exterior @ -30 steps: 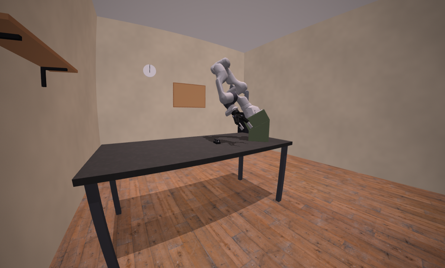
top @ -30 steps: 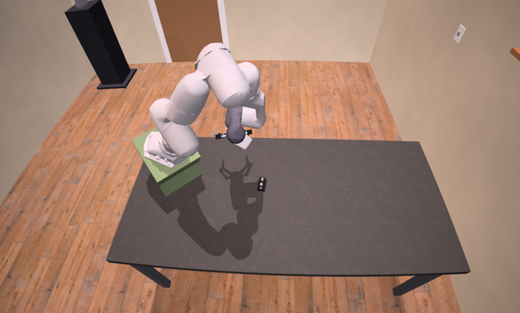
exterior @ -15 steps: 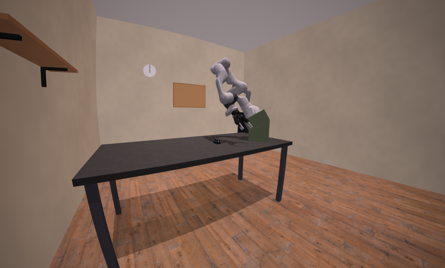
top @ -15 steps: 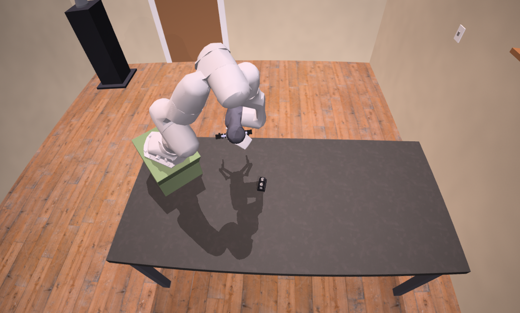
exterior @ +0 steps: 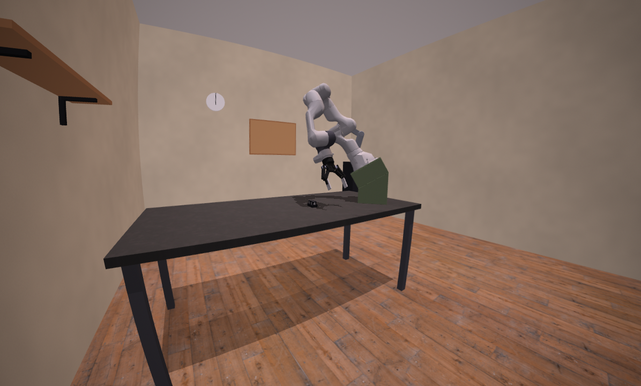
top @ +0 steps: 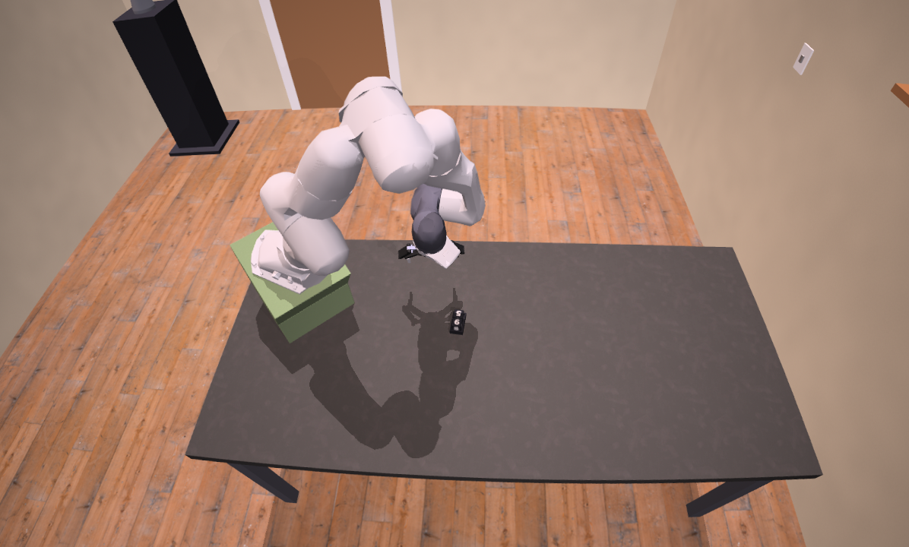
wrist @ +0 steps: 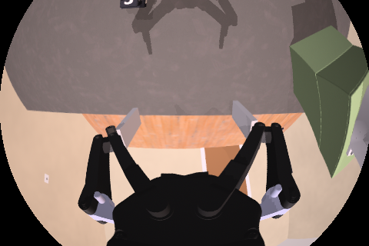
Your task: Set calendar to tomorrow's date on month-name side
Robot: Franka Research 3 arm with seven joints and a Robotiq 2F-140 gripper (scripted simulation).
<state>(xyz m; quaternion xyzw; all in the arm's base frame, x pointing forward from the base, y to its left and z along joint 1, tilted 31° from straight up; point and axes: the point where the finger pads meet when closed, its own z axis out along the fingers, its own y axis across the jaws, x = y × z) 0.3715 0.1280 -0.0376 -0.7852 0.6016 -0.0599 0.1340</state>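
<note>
The dark date cube is 180 mm to the right of my hand, 120 mm below it and 80 mm ahead of it. Also, from my hand: black tray: 160 mm to the right, 140 mm below, 80 mm ahead.
</note>
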